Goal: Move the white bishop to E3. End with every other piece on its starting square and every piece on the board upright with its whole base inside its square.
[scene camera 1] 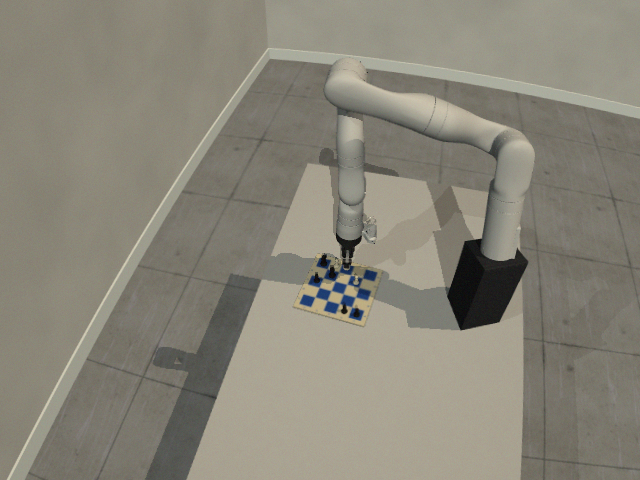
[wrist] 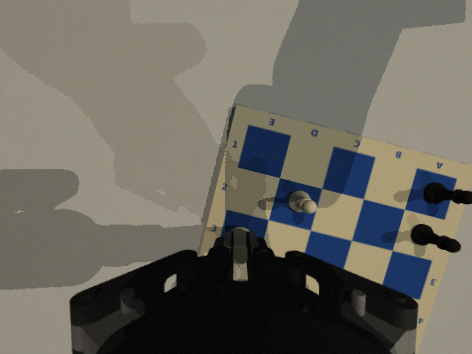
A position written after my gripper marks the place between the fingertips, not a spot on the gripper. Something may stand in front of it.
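Observation:
There's a chessboard (scene camera 1: 326, 298), (wrist: 369, 194) here, and a black piece (wrist: 421, 234) too. You'd also see my gripper (wrist: 239, 243).

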